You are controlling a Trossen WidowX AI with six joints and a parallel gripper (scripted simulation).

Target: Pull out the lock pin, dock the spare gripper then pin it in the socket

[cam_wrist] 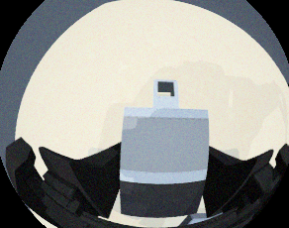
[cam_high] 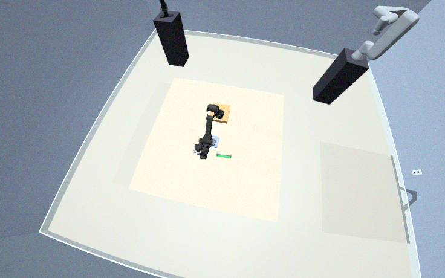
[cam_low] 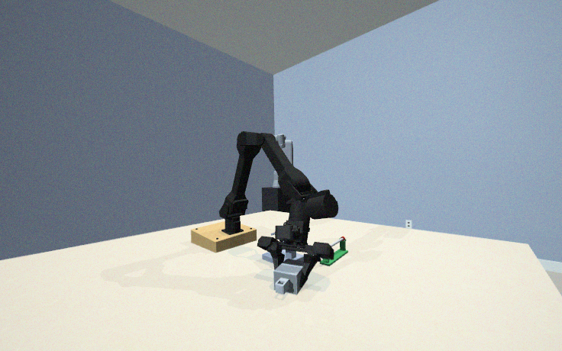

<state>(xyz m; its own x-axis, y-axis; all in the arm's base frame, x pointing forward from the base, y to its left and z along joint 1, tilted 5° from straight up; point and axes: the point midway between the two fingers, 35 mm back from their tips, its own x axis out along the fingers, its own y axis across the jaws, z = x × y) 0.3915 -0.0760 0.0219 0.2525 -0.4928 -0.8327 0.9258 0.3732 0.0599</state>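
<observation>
The grey mount is 120 mm behind my gripper tip, 110 mm to the left of it and 40 mm above it. Round my gripper tip: green cradle: 230 mm to the left, 20 mm behind, 20 mm above; then spare gripper: 20 mm above.
</observation>
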